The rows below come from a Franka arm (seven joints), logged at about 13 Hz.
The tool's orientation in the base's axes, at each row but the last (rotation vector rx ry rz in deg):
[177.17, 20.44, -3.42]
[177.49, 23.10, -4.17]
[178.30, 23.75, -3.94]
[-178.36, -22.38, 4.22]
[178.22, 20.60, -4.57]
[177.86, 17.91, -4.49]
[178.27, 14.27, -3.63]
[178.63, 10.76, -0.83]
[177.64, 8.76, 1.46]
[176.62, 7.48, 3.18]
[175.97, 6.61, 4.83]
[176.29, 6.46, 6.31]
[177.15, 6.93, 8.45]
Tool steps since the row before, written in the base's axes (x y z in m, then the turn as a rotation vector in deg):
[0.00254, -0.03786, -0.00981, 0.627, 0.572, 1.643]
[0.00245, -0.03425, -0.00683, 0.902, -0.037, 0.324]
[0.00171, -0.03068, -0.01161, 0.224, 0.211, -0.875]
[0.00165, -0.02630, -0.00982, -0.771, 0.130, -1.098]
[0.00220, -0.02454, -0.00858, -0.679, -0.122, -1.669]
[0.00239, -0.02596, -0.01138, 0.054, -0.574, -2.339]
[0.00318, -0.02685, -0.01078, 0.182, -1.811, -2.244]
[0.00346, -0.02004, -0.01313, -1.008, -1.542, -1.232]
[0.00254, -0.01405, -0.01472, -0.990, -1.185, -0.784]
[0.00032, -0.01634, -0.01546, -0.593, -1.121, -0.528]
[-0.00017, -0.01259, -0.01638, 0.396, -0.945, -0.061]
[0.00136, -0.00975, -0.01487, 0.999, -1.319, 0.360]
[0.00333, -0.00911, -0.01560, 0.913, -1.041, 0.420]
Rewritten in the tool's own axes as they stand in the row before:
[-0.00572, 0.03720, 0.01094, 0.672, -0.375, -1.682]
[-0.00605, 0.03366, 0.00749, 0.846, 0.270, -0.362]
[-0.00587, 0.03011, 0.01175, 0.309, -0.141, 0.863]
[-0.00445, 0.02598, 0.00980, -0.663, -0.306, 1.133]
[-0.00301, 0.02436, 0.00883, -0.602, -0.042, 1.702]
[-0.00223, 0.02573, 0.01191, 0.060, 0.537, 2.348]
[-0.00067, 0.02683, 0.01126, -0.013, 1.780, 2.276]
[0.00117, 0.02008, 0.01347, -1.173, 1.388, 1.269]
[0.00093, 0.01366, 0.01527, -1.113, 1.052, 0.809]
[-0.00160, 0.01540, 0.01632, -0.704, 1.036, 0.565]
[-0.00199, 0.01138, 0.01713, 0.319, 0.965, 0.145]
[-0.00041, 0.00886, 0.01547, 0.919, 1.407, -0.208]
[0.00112, 0.00859, 0.01620, 0.862, 1.126, -0.288]

